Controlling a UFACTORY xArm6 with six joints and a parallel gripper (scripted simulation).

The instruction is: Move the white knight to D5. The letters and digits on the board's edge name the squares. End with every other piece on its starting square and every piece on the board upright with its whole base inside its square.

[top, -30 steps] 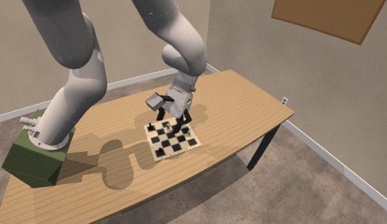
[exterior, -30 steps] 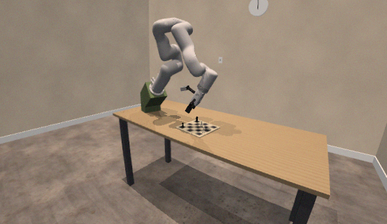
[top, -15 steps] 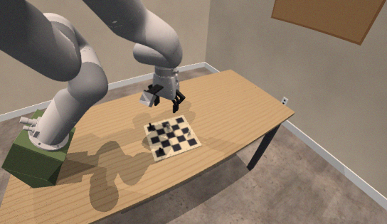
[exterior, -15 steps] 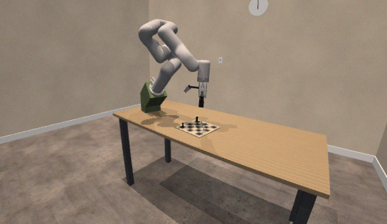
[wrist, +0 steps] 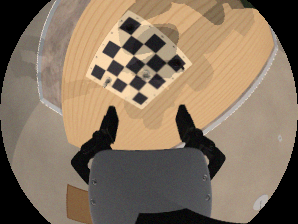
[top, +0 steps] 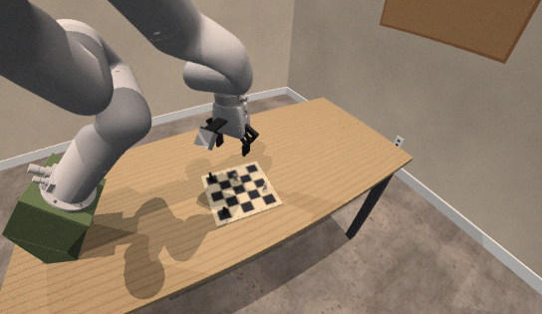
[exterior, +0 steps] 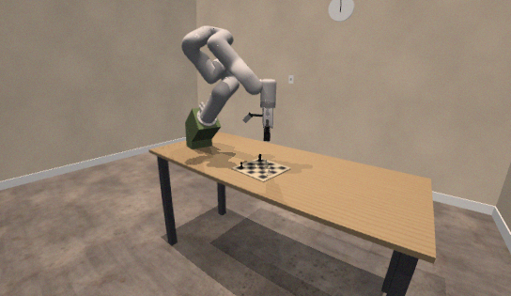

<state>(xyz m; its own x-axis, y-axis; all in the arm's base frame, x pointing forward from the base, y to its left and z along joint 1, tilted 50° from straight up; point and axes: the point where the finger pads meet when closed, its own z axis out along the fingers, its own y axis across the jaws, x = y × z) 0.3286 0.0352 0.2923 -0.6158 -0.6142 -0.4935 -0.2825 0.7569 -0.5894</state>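
Now: the chessboard 10 mm behind my hand, 30 mm to the right of it and 160 mm below it. Also, from my hand: black chess piece 60 mm behind, 60 mm to the left, 140 mm below; then pale piece 60 mm ahead, 90 mm to the right, 140 mm below.
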